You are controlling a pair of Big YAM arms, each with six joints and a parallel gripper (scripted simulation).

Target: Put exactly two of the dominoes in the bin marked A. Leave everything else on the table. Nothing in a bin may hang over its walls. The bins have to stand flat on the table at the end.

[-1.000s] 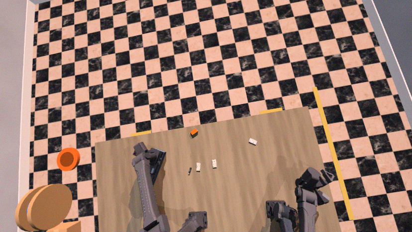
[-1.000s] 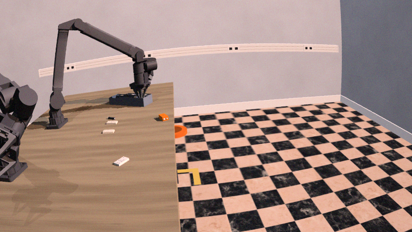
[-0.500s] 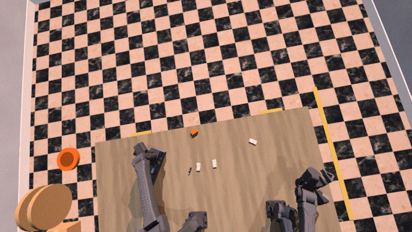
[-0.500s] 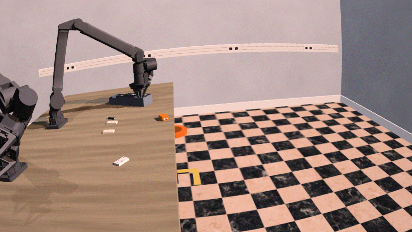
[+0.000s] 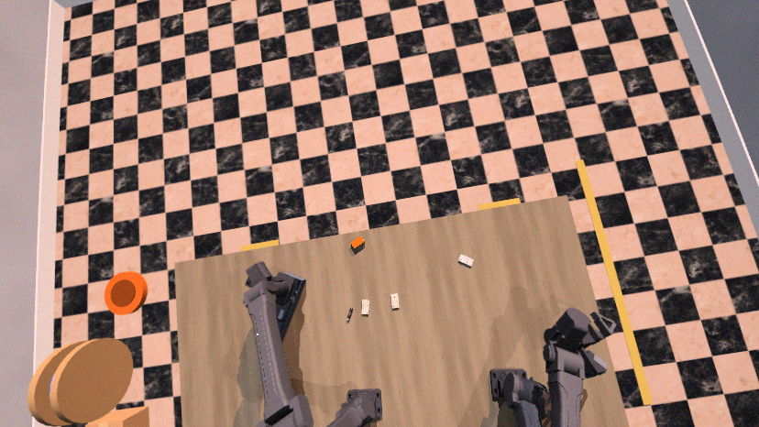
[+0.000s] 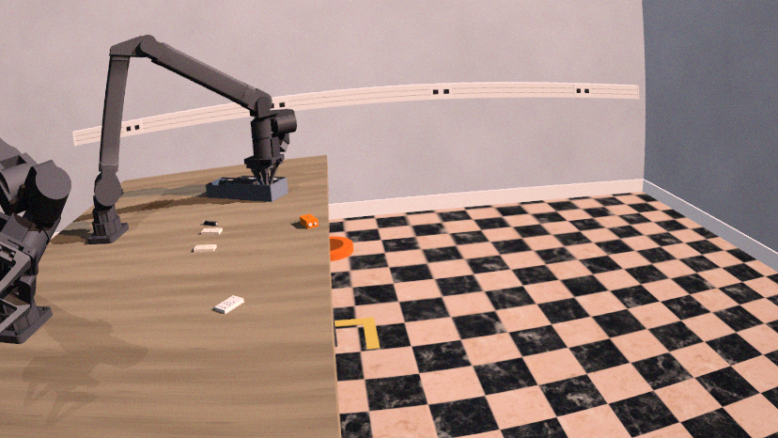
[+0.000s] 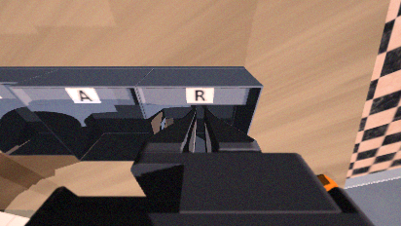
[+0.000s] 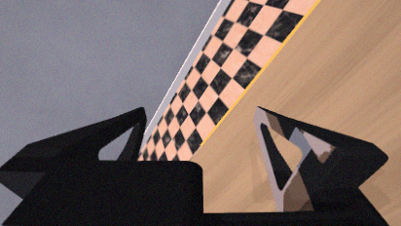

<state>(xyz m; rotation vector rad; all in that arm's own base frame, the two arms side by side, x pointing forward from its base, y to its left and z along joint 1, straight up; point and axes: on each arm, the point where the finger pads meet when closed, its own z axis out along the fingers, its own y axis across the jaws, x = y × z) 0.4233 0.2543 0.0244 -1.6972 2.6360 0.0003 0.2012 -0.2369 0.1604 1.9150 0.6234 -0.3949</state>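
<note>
Now: the bin row 70 mm behind my left hand and 40 mm to the left of it.
</note>
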